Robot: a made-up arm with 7 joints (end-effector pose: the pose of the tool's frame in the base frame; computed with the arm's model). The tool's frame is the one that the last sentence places. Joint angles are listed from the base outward.
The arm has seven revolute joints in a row. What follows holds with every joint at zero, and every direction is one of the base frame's. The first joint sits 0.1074 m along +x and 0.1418 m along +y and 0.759 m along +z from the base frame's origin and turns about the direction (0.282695, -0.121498, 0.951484), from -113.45 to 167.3 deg. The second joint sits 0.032 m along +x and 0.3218 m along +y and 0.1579 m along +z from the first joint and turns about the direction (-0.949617, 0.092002, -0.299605), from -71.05 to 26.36 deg. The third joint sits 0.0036 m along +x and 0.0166 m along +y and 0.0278 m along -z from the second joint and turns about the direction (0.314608, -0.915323, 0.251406), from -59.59 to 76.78 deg. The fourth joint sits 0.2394 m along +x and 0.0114 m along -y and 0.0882 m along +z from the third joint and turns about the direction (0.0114, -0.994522, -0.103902), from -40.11 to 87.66 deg. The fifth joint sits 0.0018 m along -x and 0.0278 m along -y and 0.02 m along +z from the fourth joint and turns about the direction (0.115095, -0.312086, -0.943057), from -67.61 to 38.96 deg. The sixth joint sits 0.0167 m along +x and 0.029 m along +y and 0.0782 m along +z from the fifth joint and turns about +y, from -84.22 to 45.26 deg. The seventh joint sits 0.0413 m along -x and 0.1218 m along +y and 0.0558 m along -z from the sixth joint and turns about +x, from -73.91 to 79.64 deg. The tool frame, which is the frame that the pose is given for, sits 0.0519 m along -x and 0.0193 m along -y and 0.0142 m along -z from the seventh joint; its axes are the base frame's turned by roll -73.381, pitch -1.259 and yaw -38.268 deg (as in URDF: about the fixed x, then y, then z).
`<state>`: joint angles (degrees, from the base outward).
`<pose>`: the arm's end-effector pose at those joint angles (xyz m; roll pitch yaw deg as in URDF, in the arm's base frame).
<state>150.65 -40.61 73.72 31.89 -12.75 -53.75 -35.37</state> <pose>0.1410 -0.1841 1.0532 86.96 37.96 54.85</pose>
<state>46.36 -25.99 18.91 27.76 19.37 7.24 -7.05</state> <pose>-0.0630 0.4349 1.1892 -6.52 4.87 -13.11</pose>
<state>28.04 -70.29 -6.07 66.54 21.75 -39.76 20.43</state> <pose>0.1885 0.5276 1.1778 52.97 39.65 -50.55</pose>
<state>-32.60 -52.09 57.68 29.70 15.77 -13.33 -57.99</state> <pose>0.2795 0.3621 1.0781 -13.03 12.47 -133.86</pose>
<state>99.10 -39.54 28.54 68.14 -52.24 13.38 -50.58</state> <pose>-0.2121 0.1100 1.0394 23.63 -41.64 -36.54</pose>
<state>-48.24 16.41 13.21 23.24 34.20 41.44 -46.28</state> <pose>0.6233 0.3957 0.9441 -108.06 -35.52 -101.42</pose>
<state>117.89 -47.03 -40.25 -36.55 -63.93 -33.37 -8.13</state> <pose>-0.2212 0.0916 1.0929 -34.40 5.22 169.53</pose>
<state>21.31 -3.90 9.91 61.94 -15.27 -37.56 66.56</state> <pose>0.1891 0.6346 1.0404 41.31 -65.01 -22.11</pose>
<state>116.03 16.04 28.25 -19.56 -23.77 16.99 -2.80</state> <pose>-0.1912 -0.1164 1.1378 -87.45 -18.43 99.40</pose>
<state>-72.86 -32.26 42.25 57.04 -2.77 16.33 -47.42</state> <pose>0.5425 0.2540 0.9296 -2.44 -38.83 -168.88</pose>
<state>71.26 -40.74 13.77 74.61 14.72 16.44 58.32</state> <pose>-0.2010 0.3075 1.2055 85.42 -12.88 30.76</pose>
